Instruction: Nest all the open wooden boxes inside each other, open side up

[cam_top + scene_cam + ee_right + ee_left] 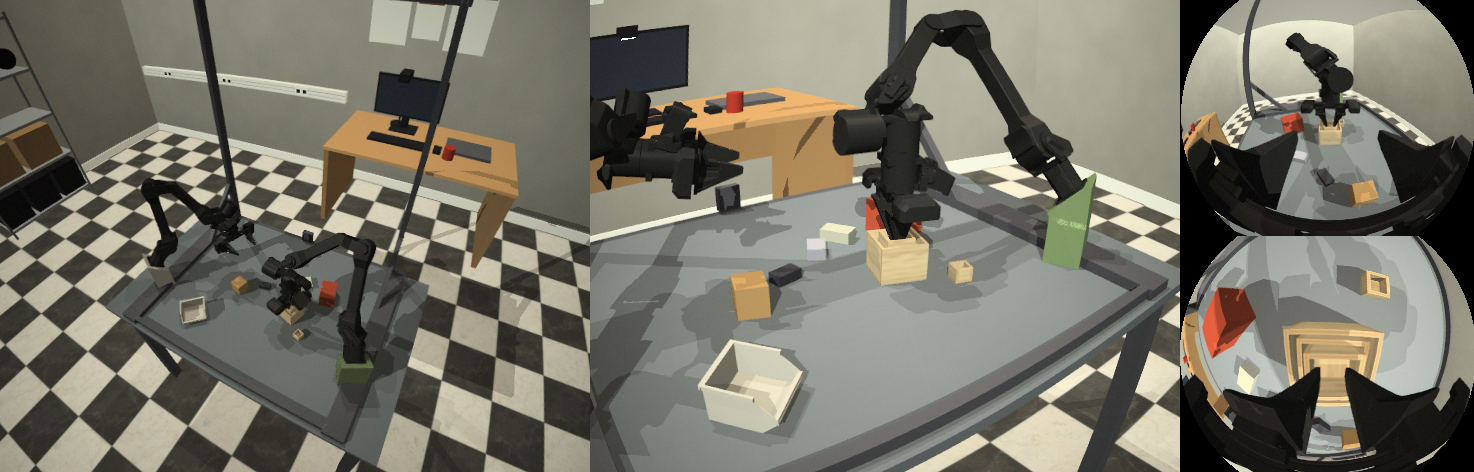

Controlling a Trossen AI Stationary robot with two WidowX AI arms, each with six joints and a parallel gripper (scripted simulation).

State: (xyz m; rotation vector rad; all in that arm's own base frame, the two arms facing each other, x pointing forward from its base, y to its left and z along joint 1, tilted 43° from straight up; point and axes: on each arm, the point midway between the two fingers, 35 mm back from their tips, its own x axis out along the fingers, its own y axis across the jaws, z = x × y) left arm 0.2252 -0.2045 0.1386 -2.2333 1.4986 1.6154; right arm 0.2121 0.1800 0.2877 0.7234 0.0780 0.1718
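Right now my right hand is 70 mm short of the orange cube, 10 mm to the right of it and 180 mm above it. From my right hand the other things lie so: black block (10 mm ahead, 100 mm to the left, 200 mm below); then grey piece (40 mm behind, 190 mm to the left, 200 mm below); then cream block (80 mm behind, 260 mm to the left, 200 mm below).
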